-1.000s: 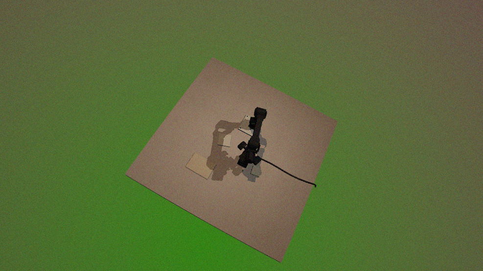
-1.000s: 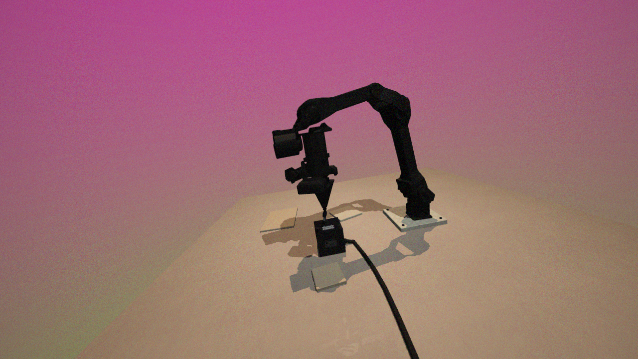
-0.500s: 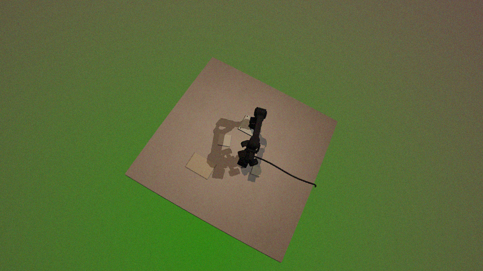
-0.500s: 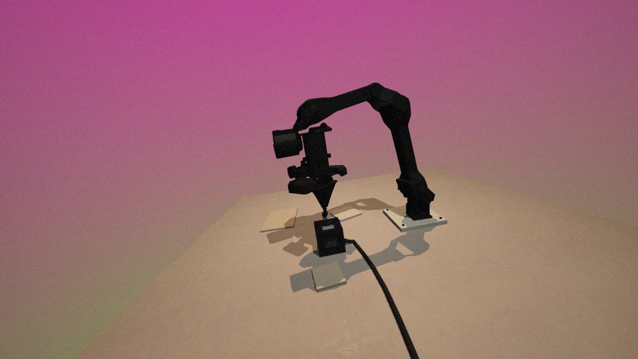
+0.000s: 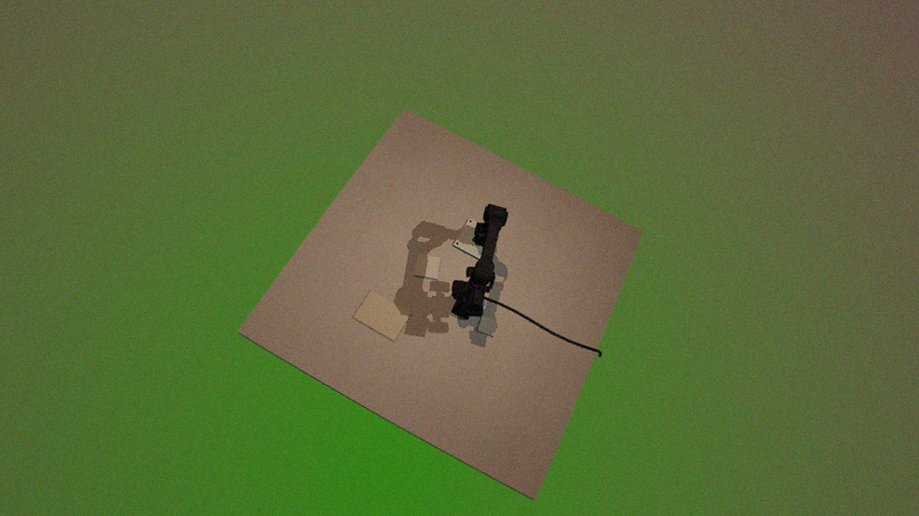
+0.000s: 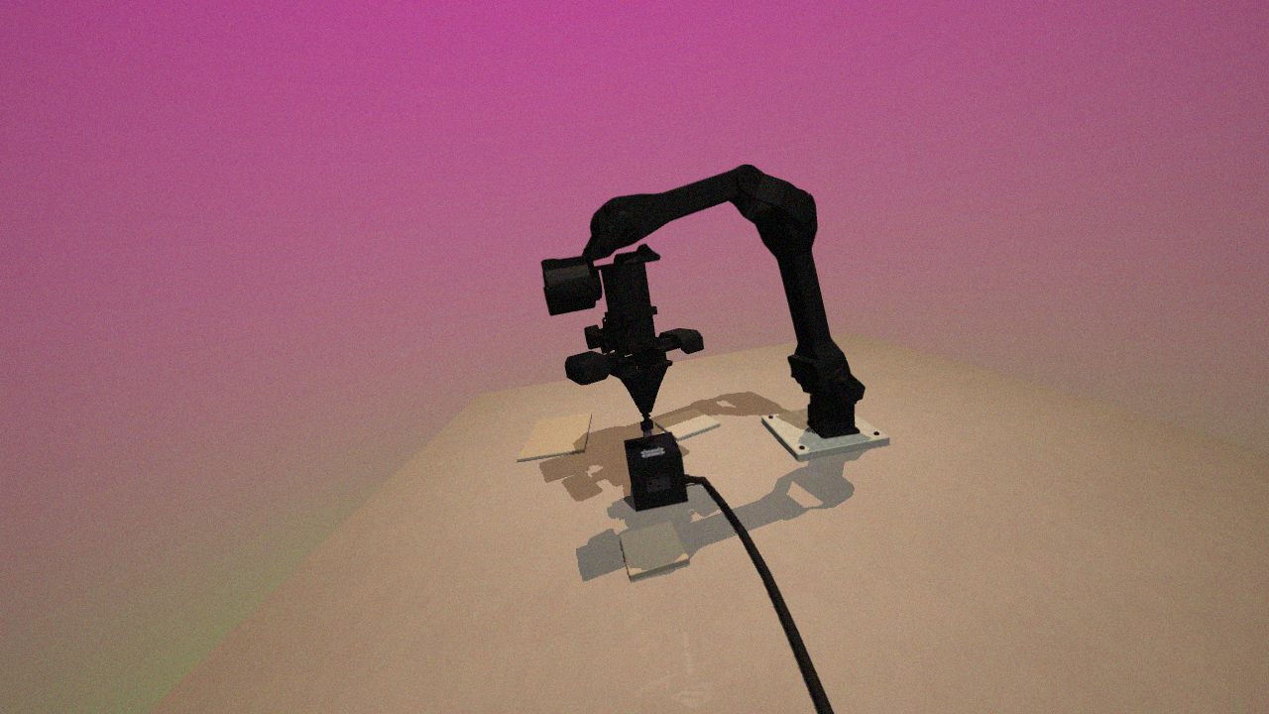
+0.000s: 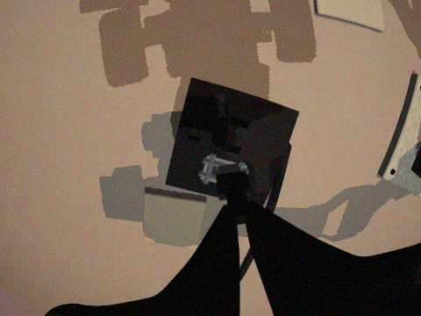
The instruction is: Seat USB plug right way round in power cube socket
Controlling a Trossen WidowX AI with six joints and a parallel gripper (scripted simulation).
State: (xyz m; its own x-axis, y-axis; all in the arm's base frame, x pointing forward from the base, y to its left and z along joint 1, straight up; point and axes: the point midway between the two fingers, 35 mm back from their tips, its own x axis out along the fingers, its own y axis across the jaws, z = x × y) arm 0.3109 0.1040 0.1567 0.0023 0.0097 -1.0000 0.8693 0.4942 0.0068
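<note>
Now: the dark USB plug 2 cm below my gripper tip. The rest, counted from my gripper tip: light socket 7 cm below, 1 cm to the left.
</note>
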